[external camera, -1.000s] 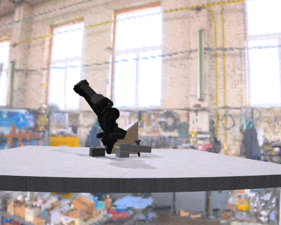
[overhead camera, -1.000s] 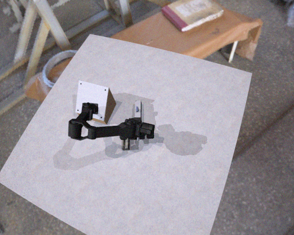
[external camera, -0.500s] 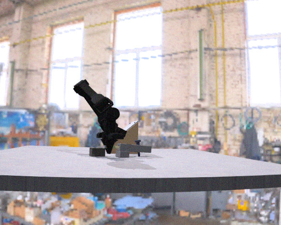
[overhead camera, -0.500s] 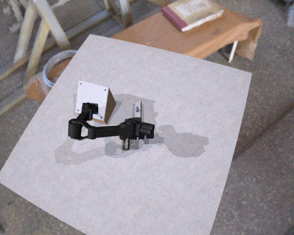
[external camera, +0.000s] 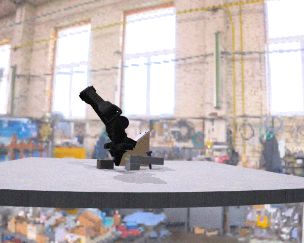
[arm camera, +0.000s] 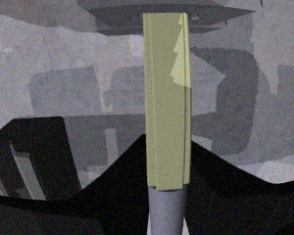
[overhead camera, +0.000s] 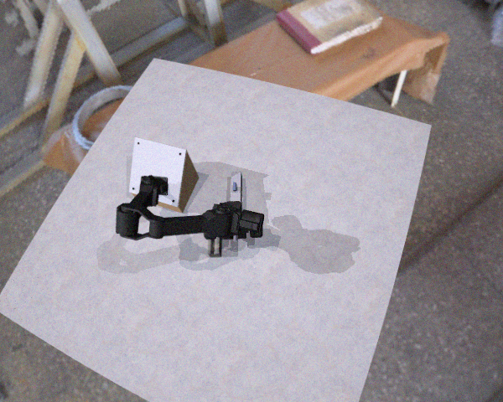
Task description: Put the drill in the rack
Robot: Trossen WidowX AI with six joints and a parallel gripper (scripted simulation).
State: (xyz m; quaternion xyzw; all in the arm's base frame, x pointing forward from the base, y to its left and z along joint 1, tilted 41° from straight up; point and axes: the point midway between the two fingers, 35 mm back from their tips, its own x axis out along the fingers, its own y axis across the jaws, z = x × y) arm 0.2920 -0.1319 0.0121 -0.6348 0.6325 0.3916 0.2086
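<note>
The rack is 70 mm behind my gripper tip and 40 mm to the right of it. Also, from my gripper tip: drill: 40 mm to the left, 30 mm above, 10 mm behind; blue key: 160 mm to the left, 40 mm behind, 30 mm above.
</note>
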